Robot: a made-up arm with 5 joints.
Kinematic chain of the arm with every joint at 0, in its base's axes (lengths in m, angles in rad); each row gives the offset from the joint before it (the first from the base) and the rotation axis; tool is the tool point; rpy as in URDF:
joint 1: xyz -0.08 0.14 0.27 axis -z
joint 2: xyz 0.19 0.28 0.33 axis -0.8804 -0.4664 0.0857
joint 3: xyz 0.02 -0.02 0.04 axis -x
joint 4: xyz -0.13 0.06 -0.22 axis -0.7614 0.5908 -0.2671
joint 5: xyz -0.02 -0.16 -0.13 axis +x
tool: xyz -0.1 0.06 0 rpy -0.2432 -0.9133 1.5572
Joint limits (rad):
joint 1: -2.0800..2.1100
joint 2: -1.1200..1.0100
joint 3: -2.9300..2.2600
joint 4: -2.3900..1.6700
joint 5: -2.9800..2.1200
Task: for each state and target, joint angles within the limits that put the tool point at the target. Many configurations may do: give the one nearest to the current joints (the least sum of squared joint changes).
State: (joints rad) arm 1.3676 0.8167 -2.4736 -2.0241 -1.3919
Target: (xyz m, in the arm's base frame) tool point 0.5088 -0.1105 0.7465
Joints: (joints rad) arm 1.9264 1.0100 -1.9747 -2.3085 -1.2139
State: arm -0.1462 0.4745 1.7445 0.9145 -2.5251
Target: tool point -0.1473 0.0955 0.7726
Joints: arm -0.2843 -0.3013 1.5695 0.5039 -2.7632
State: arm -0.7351 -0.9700 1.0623 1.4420 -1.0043
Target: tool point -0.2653 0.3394 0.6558
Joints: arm -0.4068 -0.7659 0.5060 1.6700 -0.6594
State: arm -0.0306 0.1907 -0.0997 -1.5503 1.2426
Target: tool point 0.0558 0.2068 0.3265
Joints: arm -0.5321 0.4107 0.4466 -1.0798 1.1883
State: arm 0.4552 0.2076 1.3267 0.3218 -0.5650
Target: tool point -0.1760 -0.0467 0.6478
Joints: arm 0.7221 0.1954 1.4531 -0.5426 -1.0814
